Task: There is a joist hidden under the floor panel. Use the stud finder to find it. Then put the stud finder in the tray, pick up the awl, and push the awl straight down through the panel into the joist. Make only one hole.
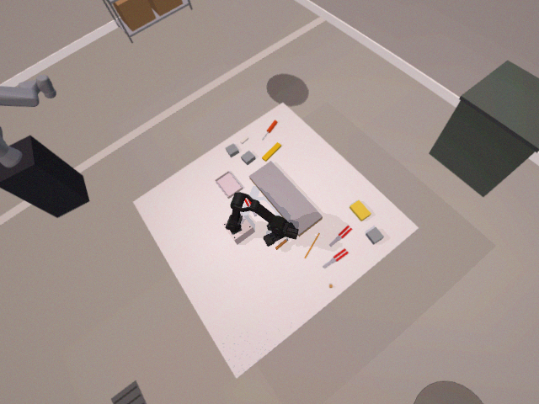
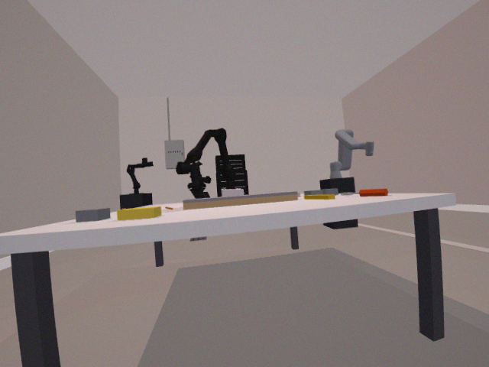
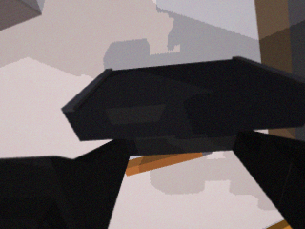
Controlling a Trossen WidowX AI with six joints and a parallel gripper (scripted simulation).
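My gripper tip is now 3 cm to the left of the awl, 2 cm short of it and 2 cm above it. From my gripper tip the other things lie so: orange pencil (14 cm ahead, 13 cm to the right, 2 cm below); stud finder (2 cm ahead, 1 cm to the left); square light (3 cm ahead, 1 cm to the right, 1 cm below).
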